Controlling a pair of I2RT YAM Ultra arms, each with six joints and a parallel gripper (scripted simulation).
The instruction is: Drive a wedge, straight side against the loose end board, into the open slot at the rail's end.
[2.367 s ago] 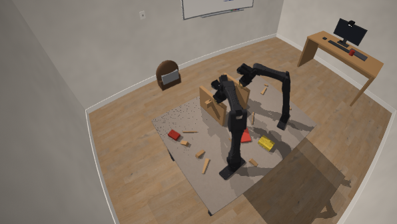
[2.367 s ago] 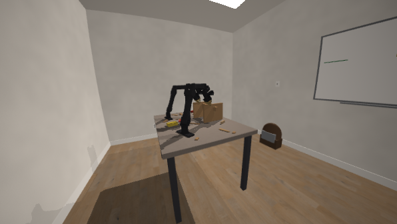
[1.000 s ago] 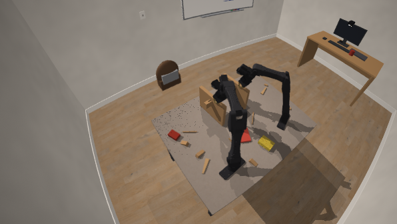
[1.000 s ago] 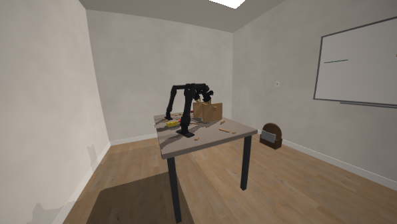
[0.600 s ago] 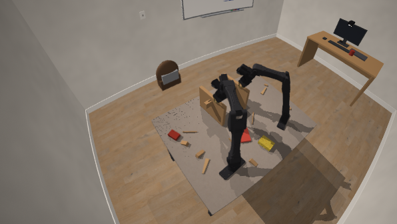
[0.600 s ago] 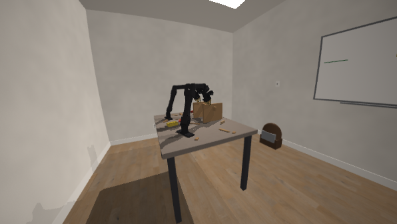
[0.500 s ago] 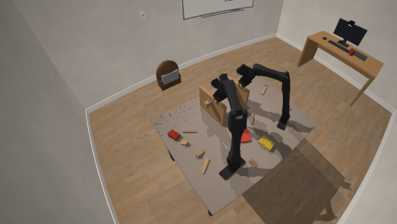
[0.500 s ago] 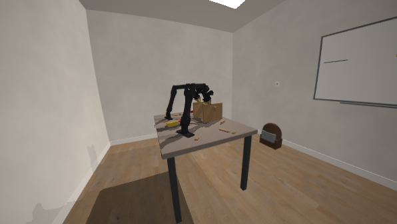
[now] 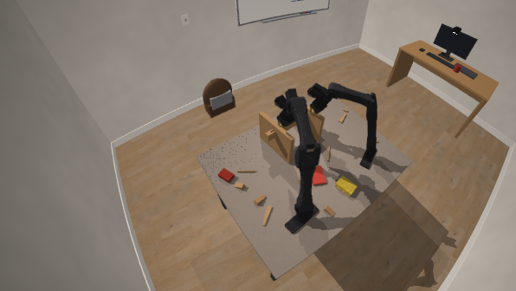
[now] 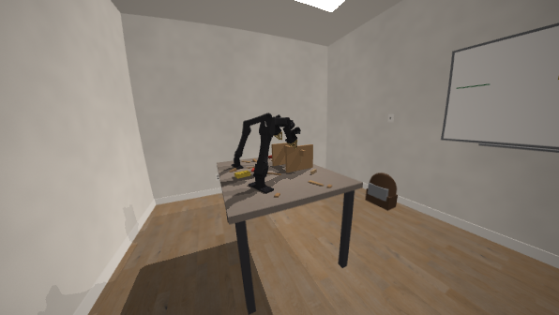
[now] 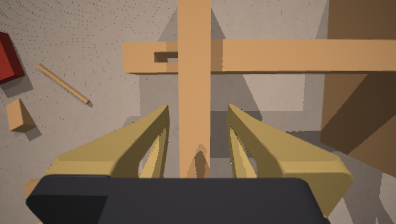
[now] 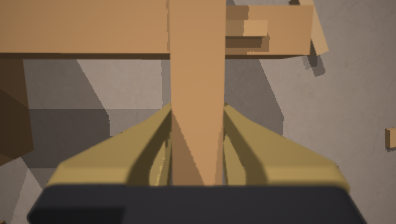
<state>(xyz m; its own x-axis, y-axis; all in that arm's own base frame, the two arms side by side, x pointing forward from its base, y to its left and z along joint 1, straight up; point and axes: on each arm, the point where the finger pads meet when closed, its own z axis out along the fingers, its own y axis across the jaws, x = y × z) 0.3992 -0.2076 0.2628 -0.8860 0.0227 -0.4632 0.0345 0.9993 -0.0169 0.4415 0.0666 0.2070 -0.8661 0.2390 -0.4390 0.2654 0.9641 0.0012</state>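
Now: right hand 5 cm short of the rail, 13 cm to the right of it and 5 cm above it. Also, from my right hand: red block 7 cm ahead, 62 cm to the left, 20 cm below.
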